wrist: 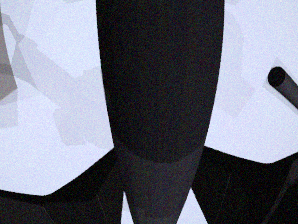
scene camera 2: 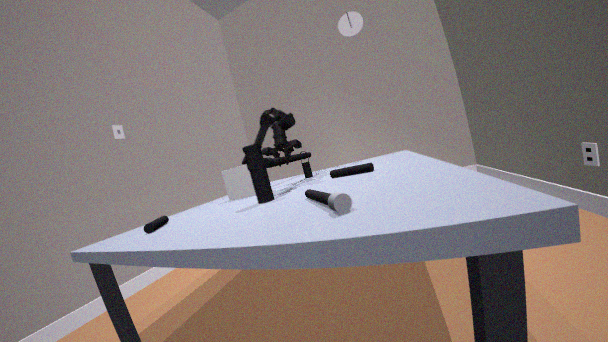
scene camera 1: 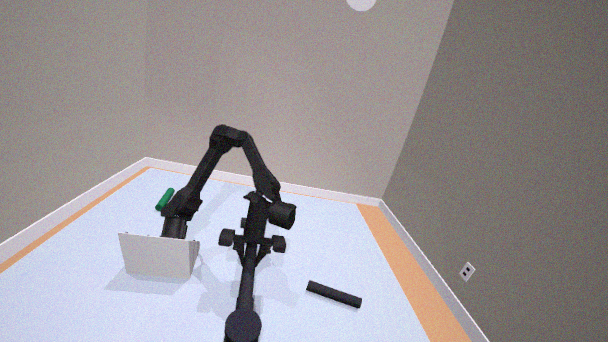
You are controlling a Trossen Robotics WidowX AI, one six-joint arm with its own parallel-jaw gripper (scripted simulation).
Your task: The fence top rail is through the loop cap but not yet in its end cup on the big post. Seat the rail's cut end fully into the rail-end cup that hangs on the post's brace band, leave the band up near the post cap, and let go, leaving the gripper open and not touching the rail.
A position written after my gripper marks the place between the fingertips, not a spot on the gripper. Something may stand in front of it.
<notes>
In view: my gripper (scene camera 1: 248, 266) and a top rail (wrist: 160, 73).
My gripper shows as well in the wrist view (wrist: 150, 149).
</notes>
